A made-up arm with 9 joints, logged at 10 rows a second.
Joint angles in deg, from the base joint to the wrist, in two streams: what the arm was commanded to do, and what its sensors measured. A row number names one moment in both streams.
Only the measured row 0 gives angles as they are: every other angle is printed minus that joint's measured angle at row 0.
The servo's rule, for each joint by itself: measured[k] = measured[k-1] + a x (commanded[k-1-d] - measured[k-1]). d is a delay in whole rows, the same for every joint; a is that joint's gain. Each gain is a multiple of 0.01, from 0.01 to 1. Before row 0 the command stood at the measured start. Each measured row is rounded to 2 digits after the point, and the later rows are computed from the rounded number. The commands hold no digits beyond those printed.
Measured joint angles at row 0: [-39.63, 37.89, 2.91, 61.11, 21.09, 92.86, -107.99, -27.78, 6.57]
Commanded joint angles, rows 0 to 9: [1.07, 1.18, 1.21, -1.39, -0.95, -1.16, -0.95, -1.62, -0.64]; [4.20, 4.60, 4.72, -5.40, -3.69, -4.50, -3.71, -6.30, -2.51]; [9.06, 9.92, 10.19, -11.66, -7.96, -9.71, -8.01, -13.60, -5.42]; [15.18, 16.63, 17.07, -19.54, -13.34, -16.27, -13.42, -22.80, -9.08]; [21.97, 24.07, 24.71, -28.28, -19.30, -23.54, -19.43, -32.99, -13.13]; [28.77, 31.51, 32.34, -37.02, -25.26, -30.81, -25.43, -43.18, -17.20]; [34.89, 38.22, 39.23, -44.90, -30.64, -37.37, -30.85, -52.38, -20.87]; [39.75, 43.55, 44.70, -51.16, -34.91, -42.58, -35.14, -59.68, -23.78]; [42.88, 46.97, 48.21, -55.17, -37.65, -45.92, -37.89, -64.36, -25.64]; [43.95, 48.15, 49.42, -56.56, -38.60, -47.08, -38.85, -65.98, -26.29]
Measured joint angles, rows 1 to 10: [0.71, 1.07, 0.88, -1.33, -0.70, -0.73, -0.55, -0.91, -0.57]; [3.01, 4.28, 3.68, -5.24, -2.91, -3.11, -2.38, -3.93, -2.30]; [7.00, 9.41, 8.43, -11.40, -6.65, -7.27, -5.65, -9.35, -5.08]; [12.40, 15.98, 14.74, -19.21, -11.60, -12.94, -10.16, -16.88, -8.64]; [18.72, 23.34, 22.02, -27.92, -17.30, -19.62, -15.54, -25.90, -12.64]; [25.35, 30.77, 29.55, -36.66, -23.19, -26.67, -21.28, -35.58, -16.70]; [31.65, 37.55, 36.62, -44.57, -28.70, -33.41, -26.83, -44.99, -20.41]; [37.00, 43.01, 42.52, -50.90, -33.30, -39.19, -31.65, -53.22, -23.41]; [40.88, 46.61, 46.67, -55.00, -36.52, -43.43, -35.27, -59.46, -25.39]; [42.91, 48.01, 48.68, -56.50, -38.06, -45.73, -37.35, -63.11, -26.19]
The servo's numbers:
d 0
a 0.66 0.91 0.73 0.96 0.74 0.63 0.58 0.56 0.89

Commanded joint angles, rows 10 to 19: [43.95, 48.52, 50.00, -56.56, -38.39, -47.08, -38.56, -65.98, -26.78]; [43.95, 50.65, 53.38, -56.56, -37.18, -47.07, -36.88, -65.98, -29.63]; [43.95, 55.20, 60.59, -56.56, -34.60, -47.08, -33.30, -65.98, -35.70]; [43.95, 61.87, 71.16, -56.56, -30.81, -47.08, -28.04, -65.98, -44.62]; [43.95, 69.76, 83.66, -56.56, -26.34, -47.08, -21.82, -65.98, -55.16]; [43.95, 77.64, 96.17, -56.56, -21.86, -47.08, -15.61, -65.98, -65.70]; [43.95, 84.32, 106.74, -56.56, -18.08, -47.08, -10.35, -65.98, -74.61]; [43.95, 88.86, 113.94, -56.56, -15.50, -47.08, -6.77, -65.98, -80.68]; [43.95, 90.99, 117.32, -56.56, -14.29, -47.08, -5.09, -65.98, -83.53]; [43.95, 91.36, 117.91, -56.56, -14.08, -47.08, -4.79, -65.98, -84.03]
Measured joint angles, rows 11 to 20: [43.60, 48.47, 49.64, -56.56, -38.30, -46.58, -38.05, -64.72, -26.72]; [43.83, 50.45, 52.37, -56.56, -37.47, -46.89, -37.37, -65.43, -29.31]; [43.91, 54.77, 58.37, -56.56, -35.35, -47.01, -35.01, -65.74, -35.00]; [43.94, 61.23, 67.71, -56.56, -31.99, -47.05, -30.97, -65.87, -43.56]; [43.95, 68.99, 79.35, -56.56, -27.81, -47.07, -25.66, -65.93, -53.88]; [43.95, 76.86, 91.63, -56.56, -23.41, -47.08, -19.83, -65.96, -64.40]; [43.95, 83.65, 102.66, -56.56, -19.47, -47.08, -14.33, -65.97, -73.49]; [43.95, 88.39, 110.89, -56.56, -16.53, -47.08, -9.95, -65.98, -79.89]; [43.95, 90.76, 115.58, -56.56, -14.87, -47.08, -7.13, -65.98, -83.13]; [43.95, 91.31, 117.28, -56.56, -14.29, -47.08, -5.77, -65.98, -83.93]
